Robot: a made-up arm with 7 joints.
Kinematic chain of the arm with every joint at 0, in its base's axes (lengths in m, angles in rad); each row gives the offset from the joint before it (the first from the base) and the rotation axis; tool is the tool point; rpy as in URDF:
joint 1: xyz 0 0 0.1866 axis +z
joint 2: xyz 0 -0.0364 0.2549 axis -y
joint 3: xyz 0 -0.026 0.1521 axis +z
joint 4: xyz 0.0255 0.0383 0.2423 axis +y
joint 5: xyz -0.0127 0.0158 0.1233 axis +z
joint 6: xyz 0 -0.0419 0.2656 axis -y
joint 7: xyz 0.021 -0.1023 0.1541 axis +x
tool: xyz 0 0 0 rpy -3.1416 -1.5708 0
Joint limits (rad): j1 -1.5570..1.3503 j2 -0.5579..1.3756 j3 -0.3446..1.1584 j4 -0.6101..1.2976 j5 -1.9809..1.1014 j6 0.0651..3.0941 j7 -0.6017..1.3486
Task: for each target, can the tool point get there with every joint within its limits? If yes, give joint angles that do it. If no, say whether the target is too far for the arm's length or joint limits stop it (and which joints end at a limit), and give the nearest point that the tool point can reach.
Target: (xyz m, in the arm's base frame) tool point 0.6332 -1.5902 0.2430
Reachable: no: too far | nearest point 0.2127 -0.8710 0.3848 | short by 0.845 m
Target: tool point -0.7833 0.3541 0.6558
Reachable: yes | joints -0.4162 1.1840 -0.0786 0.1181 -0.8346 1.2259 0.8649
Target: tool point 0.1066 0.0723 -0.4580
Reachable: no: joint limits stop it (at a limit: joint 1, joint 2, joint 4) | nearest point -0.0049 0.6020 0.2070 | short by 0.857 m
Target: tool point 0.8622 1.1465 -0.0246
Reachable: no: too far | nearest point 0.2214 0.8032 0.3074 | short by 0.799 m
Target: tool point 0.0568 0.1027 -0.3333
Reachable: no: joint limits stop it (at a limit: joint 1, joint 2, joint 4) | nearest point -0.0182 0.5923 0.2132 | short by 0.738 m
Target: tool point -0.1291 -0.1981 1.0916
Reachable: yes | joints 0.4336 0.5557 0.4059 0.5441 0.4921 2.4678 0.4107
